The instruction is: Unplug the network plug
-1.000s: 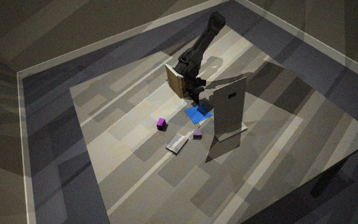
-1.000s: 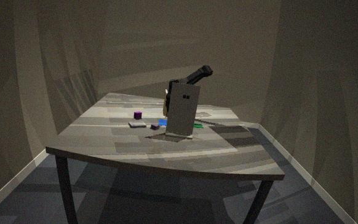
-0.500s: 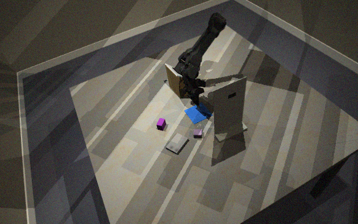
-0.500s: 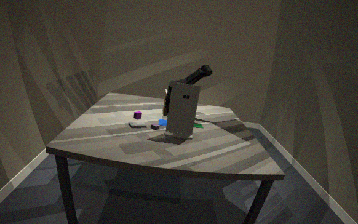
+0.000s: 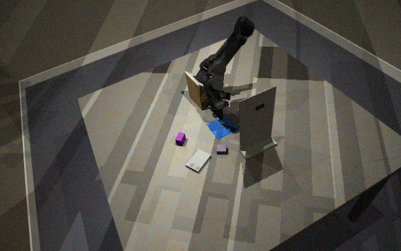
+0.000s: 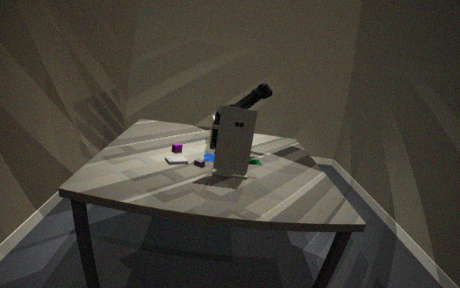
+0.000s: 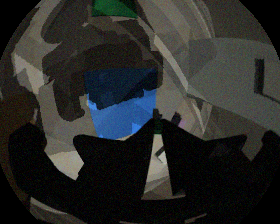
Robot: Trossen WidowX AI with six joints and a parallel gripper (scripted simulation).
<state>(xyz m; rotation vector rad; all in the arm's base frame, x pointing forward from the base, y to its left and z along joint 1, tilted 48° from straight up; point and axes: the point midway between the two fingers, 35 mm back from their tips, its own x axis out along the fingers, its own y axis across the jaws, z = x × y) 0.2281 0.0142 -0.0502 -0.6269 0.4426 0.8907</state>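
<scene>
The blue marked square lies 6 cm below my gripper tip and 1 cm behind it. The rest, counted from my gripper tip: green flat piece 21 cm to the left, 6 cm below, 2 cm behind; network plug right at my gripper tip; grey upright panel 19 cm ahead, 9 cm above, 8 cm to the left.
</scene>
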